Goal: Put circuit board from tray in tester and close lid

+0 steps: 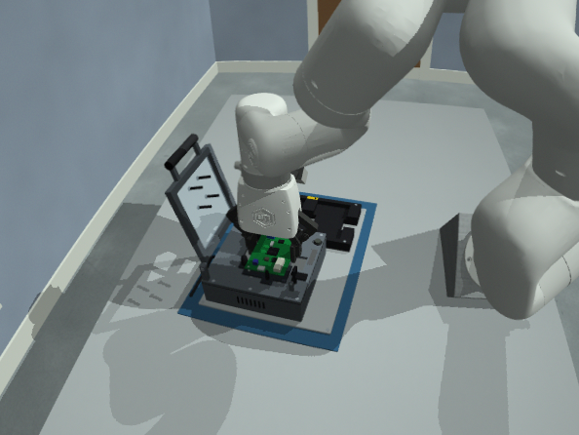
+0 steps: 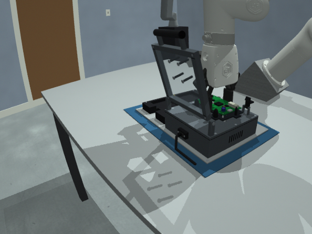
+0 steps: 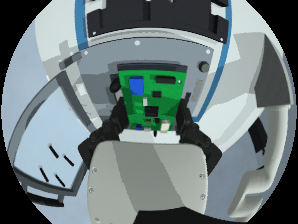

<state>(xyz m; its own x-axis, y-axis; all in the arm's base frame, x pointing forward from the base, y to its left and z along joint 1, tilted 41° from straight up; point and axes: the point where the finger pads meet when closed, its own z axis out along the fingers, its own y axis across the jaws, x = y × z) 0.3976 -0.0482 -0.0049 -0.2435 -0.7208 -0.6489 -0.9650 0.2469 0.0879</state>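
The green circuit board lies right at my hand. Also, from my hand: pin plate 1 cm below, 1 cm ahead; then lid 12 cm ahead, 10 cm above, 3 cm to the right; then latch hook 7 cm to the left, 5 cm behind.
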